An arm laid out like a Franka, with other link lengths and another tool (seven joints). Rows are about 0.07 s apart.
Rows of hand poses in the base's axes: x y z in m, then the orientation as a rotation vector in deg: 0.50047, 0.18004, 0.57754, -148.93, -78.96, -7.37; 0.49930, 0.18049, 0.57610, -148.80, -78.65, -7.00; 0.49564, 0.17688, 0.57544, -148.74, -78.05, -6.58; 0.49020, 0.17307, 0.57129, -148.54, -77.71, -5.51; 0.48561, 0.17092, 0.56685, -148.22, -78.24, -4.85; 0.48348, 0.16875, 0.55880, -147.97, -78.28, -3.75; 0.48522, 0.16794, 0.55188, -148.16, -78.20, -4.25; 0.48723, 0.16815, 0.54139, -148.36, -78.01, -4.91; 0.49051, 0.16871, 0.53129, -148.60, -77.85, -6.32; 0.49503, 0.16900, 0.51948, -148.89, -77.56, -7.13
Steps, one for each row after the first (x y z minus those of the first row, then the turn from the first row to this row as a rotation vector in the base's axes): -0.00117, 0.00045, -0.00144, 0.13, 0.36, -0.11; -0.00483, -0.00316, -0.00210, 0.30, 0.80, -0.40; -0.01027, -0.00697, -0.00625, 0.30, 1.62, -0.46; -0.01486, -0.00912, -0.01069, 0.14, 1.99, 0.01; -0.01699, -0.01129, -0.01874, 0.00, 2.74, 0.19; -0.01525, -0.01210, -0.02566, 0.03, 2.39, 0.04; -0.01324, -0.01189, -0.03615, 0.14, 1.97, -0.18; -0.00996, -0.01133, -0.04625, 0.42, 1.06, -0.45; -0.00544, -0.01104, -0.05806, 0.54, 0.54, -0.78
